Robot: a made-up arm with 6 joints.
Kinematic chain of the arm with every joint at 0, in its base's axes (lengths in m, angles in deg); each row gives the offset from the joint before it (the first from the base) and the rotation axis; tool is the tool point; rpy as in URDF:
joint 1: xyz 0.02 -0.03 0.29 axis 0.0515 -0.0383 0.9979
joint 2: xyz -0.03 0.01 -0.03 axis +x
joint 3: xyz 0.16 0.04 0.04 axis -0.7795 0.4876 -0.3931
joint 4: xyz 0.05 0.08 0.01 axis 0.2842 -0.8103 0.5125
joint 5: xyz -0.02 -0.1 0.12 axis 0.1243 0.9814 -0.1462
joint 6: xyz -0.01 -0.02 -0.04 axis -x
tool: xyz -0.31 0.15 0.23 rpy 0 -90 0
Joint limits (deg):
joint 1: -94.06..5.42
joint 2: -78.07..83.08
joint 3: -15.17..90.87
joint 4: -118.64..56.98
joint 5: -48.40..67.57
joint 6: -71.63..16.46
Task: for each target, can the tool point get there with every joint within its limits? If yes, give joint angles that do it. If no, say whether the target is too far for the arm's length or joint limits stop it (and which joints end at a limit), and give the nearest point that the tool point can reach.
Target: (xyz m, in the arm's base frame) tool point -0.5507 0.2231 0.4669
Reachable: no: joint limits stop it (at a limit: joint 1, joint 3) | nearest point -0.4261 0.0936 0.4216 | short by 0.185 m
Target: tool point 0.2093 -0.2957 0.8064
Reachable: yes | joints -28.87 47.99 23.84 -67.92 -11.34 -61.46
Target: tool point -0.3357 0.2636 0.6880
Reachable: no: joint limits stop it (at a limit: joint 1, joint 3) | nearest point -0.2623 0.1238 0.5964 | short by 0.183 m
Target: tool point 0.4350 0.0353 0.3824
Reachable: yes | joints -81.18 -6.93 78.26 -5.35 -36.71 -30.28
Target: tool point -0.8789 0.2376 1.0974
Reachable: no: too far | nearest point -0.3989 -0.0509 0.6467 | short by 0.719 m
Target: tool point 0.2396 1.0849 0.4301
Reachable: no: too far | nearest point 0.2309 0.5921 0.3608 | short by 0.498 m
